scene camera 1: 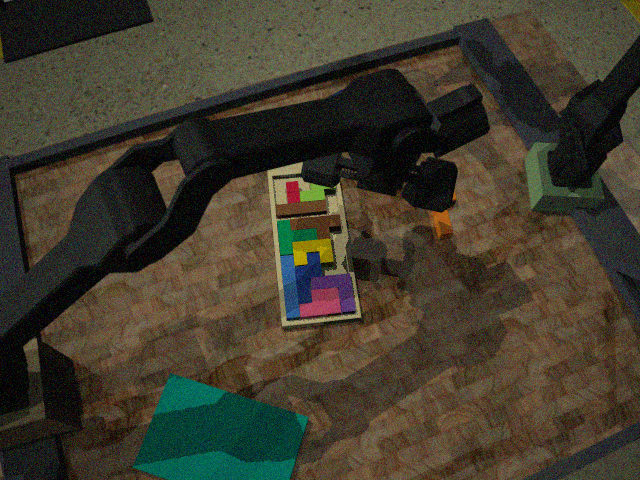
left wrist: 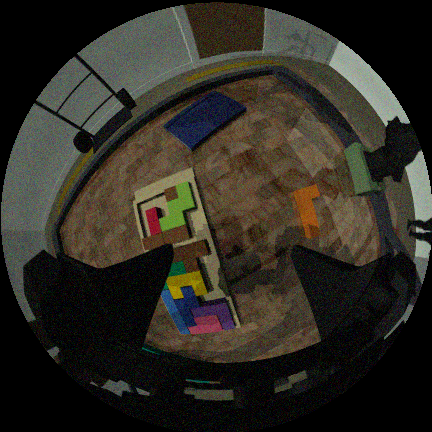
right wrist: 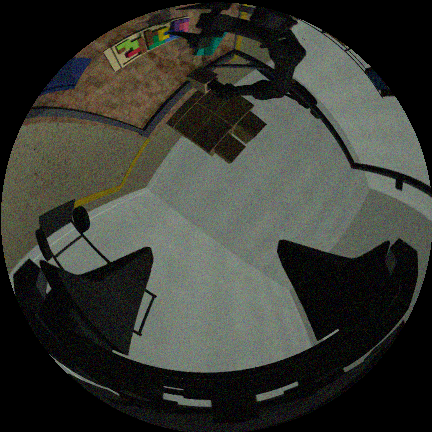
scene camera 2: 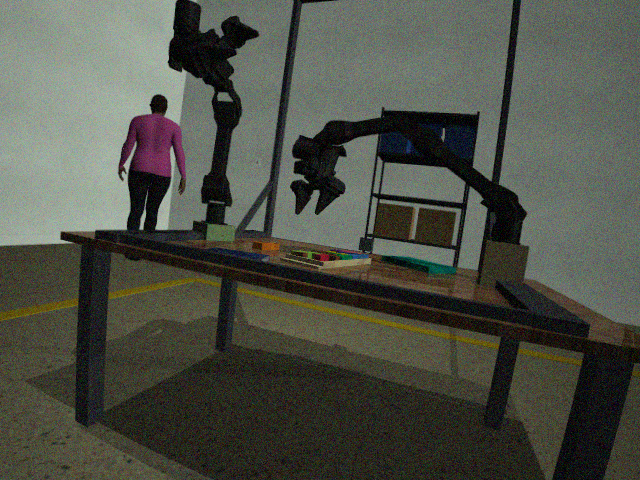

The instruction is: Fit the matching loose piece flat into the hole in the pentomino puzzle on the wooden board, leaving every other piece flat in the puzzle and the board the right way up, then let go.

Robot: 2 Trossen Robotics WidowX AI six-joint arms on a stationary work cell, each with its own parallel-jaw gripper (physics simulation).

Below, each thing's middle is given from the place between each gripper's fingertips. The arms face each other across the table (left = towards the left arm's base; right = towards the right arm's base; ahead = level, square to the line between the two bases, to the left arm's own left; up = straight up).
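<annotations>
Wooden puzzle board [scene camera 1: 277, 178]: my left hand 110 mm above it, 10 mm short of it, 90 mm to the right of it. From that left hand: green arm base [scene camera 1: 544, 196] 90 mm below, 70 mm behind, 330 mm to the right; lime piece [left wrist: 177, 207] 100 mm below, 40 mm to the left, 80 mm ahead; orange L-shaped piece [left wrist: 303, 196] 110 mm below, 40 mm behind, 130 mm to the right.
Lime piece: my right hand 45 cm above it, 13 cm to the right of it, 19 cm past it. Counted from the right hand: green arm base 44 cm below, 24 cm to the right, 33 cm behind; wooden puzzle board 45 cm below, 17 cm to the left, 26 cm behind; orange L-shaped piece 45 cm below, 4 cm to the right, 31 cm behind.
</annotations>
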